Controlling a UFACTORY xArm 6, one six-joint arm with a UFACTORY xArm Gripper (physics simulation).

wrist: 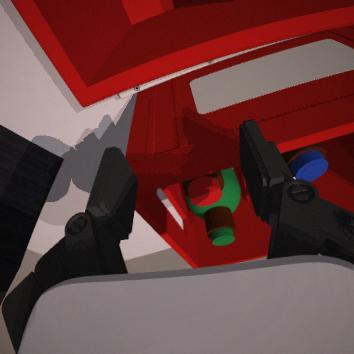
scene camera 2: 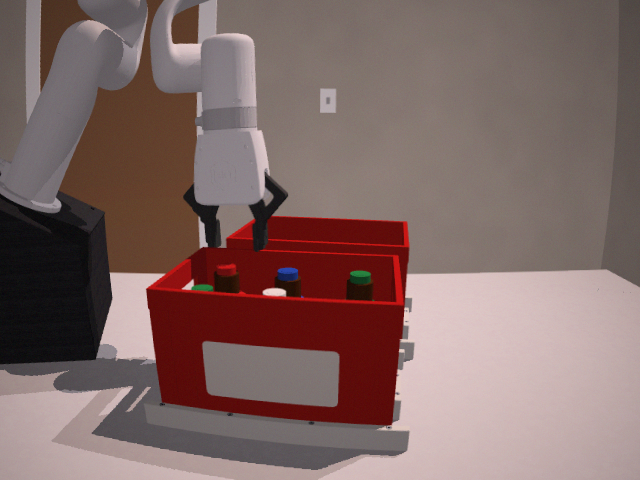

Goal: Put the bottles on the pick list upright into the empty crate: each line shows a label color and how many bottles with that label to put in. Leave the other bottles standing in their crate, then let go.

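Places are measured from the arm's base along level axes (x back, y right, z up), in millimetres.
Pixels of known places: gripper, fingertip midpoint: (wrist: 181, 153) (scene camera 2: 237, 249); arm's base at its link origin: (scene camera 2: 27, 197).
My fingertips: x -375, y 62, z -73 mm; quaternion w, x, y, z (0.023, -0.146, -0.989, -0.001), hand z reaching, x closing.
Observation:
Ahead of a thing's pixels: the offset from my fingertips to its top centre. "spot": to the spot under its first point. Level surfaces: height alone.
The near red crate {dx -70, dy +118, dz +4 mm} (scene camera 2: 175, 351) (wrist: 215, 135) holds upright bottles: a red-capped one {dx +9, dy +56, dz -8 mm} (scene camera 2: 226, 270) (wrist: 206, 191), a green-capped one {dx +25, dy +145, dz -8 mm} (scene camera 2: 202, 288) (wrist: 223, 236) at the front left, a blue-capped one {dx -74, dy +75, dz -8 mm} (scene camera 2: 287, 273) (wrist: 311, 167), a white-capped one {dx -59, dy +157, dz -8 mm} (scene camera 2: 273, 293) and another green-capped one {dx -164, dy +90, dz -8 mm} (scene camera 2: 360, 277) at the right. The crate wall hides most labels. The other red crate {dx -131, dy -114, dz +4 mm} (scene camera 2: 320, 244) (wrist: 150, 76) stands behind; no bottles show in its visible part. My gripper (scene camera 2: 236, 246) (wrist: 181, 153) is open and empty, above the red-capped bottle. The pick list does not show.
The black robot base (scene camera 2: 51, 289) stands at the left. A pale strip {spot: dx -63, dy +222, dz -151 mm} (scene camera 2: 279, 429) runs along the near crate's foot, and more pale strips show at its right side. The two crates stand close together on the pale table {dz -171 mm} (scene camera 2: 516, 372).

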